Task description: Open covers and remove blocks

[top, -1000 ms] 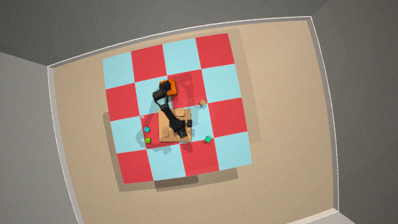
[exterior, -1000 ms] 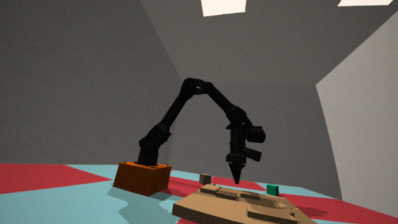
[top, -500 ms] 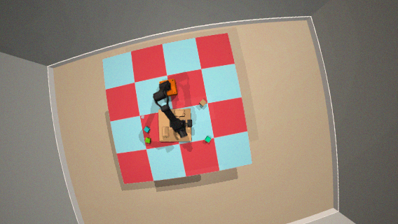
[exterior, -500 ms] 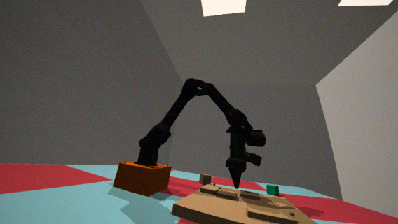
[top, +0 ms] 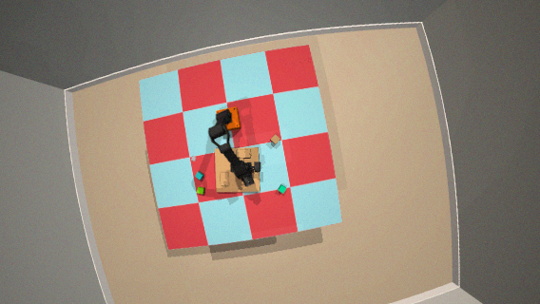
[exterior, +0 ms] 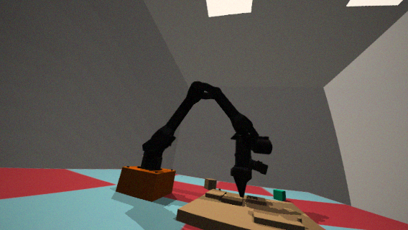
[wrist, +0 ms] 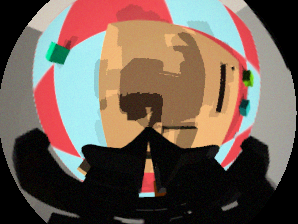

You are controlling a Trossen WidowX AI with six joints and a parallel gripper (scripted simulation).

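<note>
My gripper tip is now 1 cm short of the tan puzzle board, 8 cm to the left of it and 1 cm above it. Also, from my gripper tip: brown block 17 cm behind, 19 cm to the left; cyan block 5 cm ahead, 34 cm to the right, 1 cm below; bright green block 15 cm ahead, 33 cm to the right, 1 cm below.
</note>
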